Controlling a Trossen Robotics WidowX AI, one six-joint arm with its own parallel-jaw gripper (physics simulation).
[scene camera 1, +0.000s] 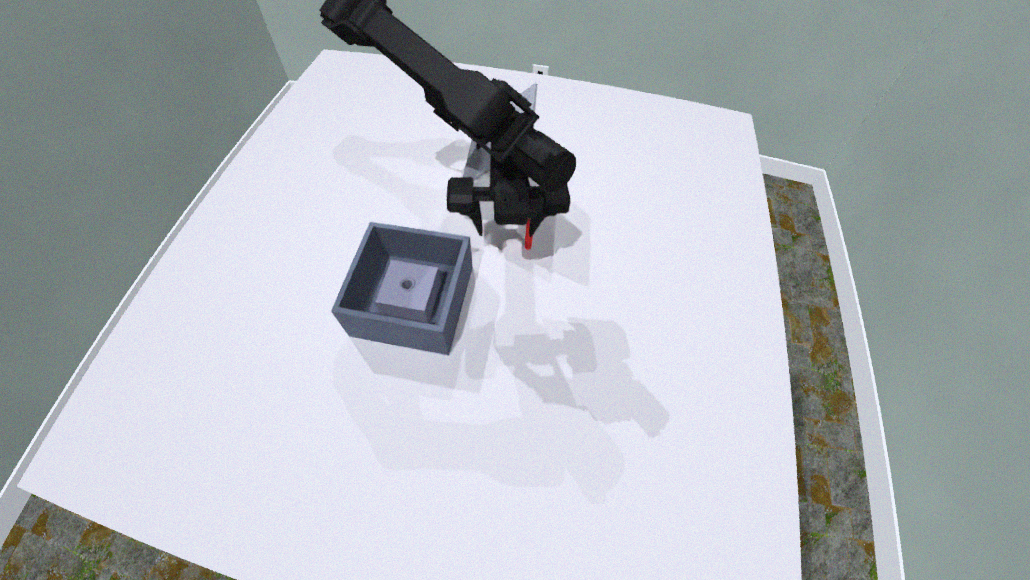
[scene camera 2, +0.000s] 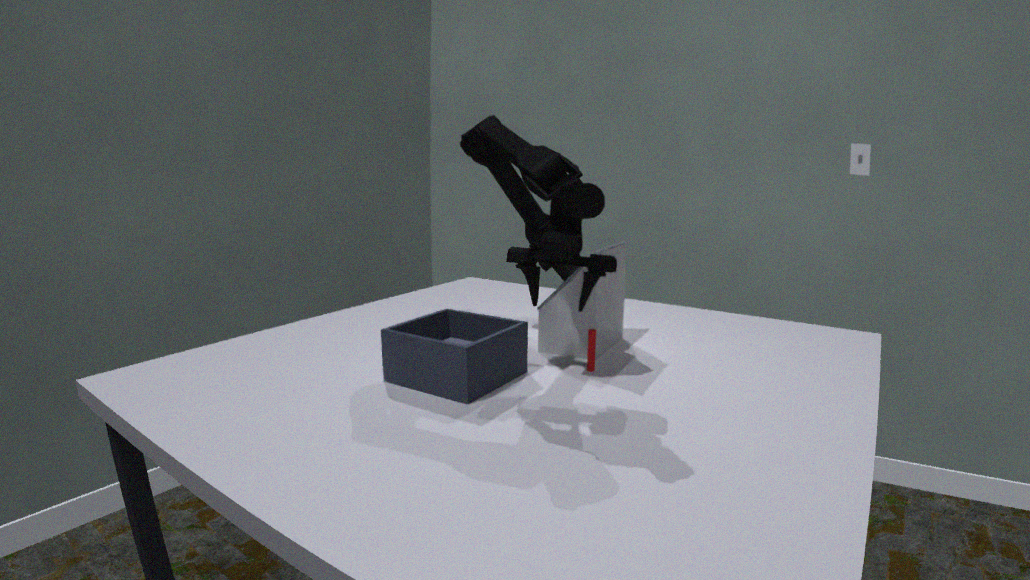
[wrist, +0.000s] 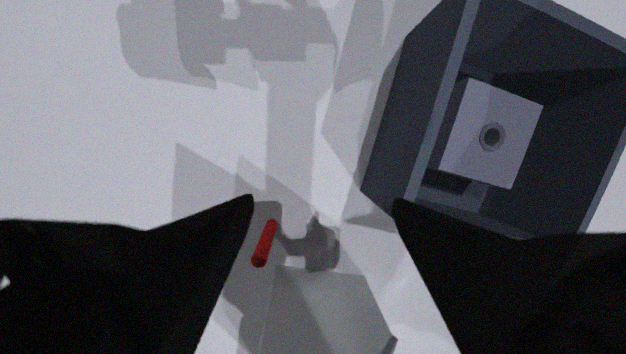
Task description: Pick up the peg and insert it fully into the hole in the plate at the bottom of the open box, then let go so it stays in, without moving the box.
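Places are measured from the arm's base along level axes (x left, y back, z up), in metres.
Pixels of known places: gripper, fingertip midpoint: (scene camera 1: 505, 234) (scene camera 2: 557, 308) (wrist: 323, 204); arm's base, origin of the base link: (scene camera 2: 579, 278).
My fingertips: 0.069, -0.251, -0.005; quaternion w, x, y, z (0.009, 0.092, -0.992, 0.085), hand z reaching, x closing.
For each thing: its middle in the pictures, then the offset to it from my fingertips, as dx, dy, dz. "spot": a spot on its surface instead. Level surfaces: height alone.
- red peg, body centre: (wrist: 266, 239) (scene camera 2: 591, 350) (scene camera 1: 529, 234) +0.036, +0.079, -0.094
- open dark blue-grey box, body centre: (wrist: 484, 137) (scene camera 2: 455, 351) (scene camera 1: 408, 287) -0.164, -0.078, -0.085
- pale plate, body centre: (wrist: 472, 137) (scene camera 1: 409, 291) -0.164, -0.078, -0.099
- round hole, surface spot: (wrist: 492, 136) (scene camera 1: 403, 287) spot: -0.173, -0.081, -0.084
- white table, its level: dz -0.134
The red peg (scene camera 1: 528, 244) (scene camera 2: 591, 350) (wrist: 265, 241) stands upright on the table, to the right of the box in both scene views. The open dark blue-grey box (scene camera 1: 396, 340) (scene camera 2: 425, 363) (wrist: 392, 125) holds a pale plate (scene camera 1: 392, 295) (wrist: 465, 150) with a round hole (scene camera 1: 407, 284) (wrist: 492, 136); the hole is hidden in scene camera 2. My gripper (scene camera 1: 505, 234) (scene camera 2: 557, 307) (wrist: 323, 204) is open and empty, pointing down, with its fingertips above the peg's top. In the wrist view, the peg shows between the fingers, close to the left one.
A grey slanted-top block (scene camera 2: 562, 327) (wrist: 340, 300) stands behind the peg, beneath and behind the arm. The white table (scene camera 1: 252, 432) (scene camera 2: 720, 446) bears the box, and shadows of the arm lie across it.
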